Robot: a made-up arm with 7 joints.
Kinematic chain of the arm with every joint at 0, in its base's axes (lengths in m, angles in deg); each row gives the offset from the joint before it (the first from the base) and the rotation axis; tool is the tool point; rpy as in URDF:
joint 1: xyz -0.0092 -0.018 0.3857 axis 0 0.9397 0.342
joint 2: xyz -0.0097 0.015 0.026 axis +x
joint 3: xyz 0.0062 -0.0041 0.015 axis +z
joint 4: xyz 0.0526 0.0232 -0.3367 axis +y
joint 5: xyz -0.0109 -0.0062 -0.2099 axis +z
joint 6: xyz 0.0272 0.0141 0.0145 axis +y
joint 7: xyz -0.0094 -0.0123 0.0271 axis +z
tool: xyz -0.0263 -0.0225 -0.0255 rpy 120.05 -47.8 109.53
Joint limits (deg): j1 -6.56..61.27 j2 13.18..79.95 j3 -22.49..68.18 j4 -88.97..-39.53 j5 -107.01..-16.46 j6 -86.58..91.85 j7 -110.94..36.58
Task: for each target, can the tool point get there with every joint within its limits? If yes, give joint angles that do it. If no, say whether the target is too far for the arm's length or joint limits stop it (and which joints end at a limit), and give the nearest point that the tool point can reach.
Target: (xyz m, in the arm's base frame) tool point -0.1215 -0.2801 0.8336
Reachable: no: joint limits stop it (at a limit: joint 1, joint 2, joint 3, joint 4, joint 6, joint 7) | nearest point 0.0512 0.3301 0.6194 | short by 0.669 m
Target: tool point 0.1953 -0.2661 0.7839
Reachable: no: joint limits stop it (at a limit: joint 1, joint 2, joint 4, joint 6, joint 7) | nearest point 0.1568 0.3152 0.5762 | short by 0.619 m
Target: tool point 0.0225 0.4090 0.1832
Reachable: yes | joints 36.10 59.24 15.90 -73.35 -26.39 -12.29 -7.03
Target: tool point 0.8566 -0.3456 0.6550
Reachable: no: too far | nearest point 0.2944 -0.0263 0.1242 | short by 0.837 m
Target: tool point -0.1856 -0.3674 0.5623
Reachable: no: joint limits stop it (at a limit: joint 1, joint 2, joint 3, joint 4, joint 6) | nearest point -0.1693 -0.0190 0.0684 | short by 0.605 m
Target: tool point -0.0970 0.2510 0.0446
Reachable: yes | joints 46.61 20.54 19.61 -82.13 -64.73 -34.12 -36.01
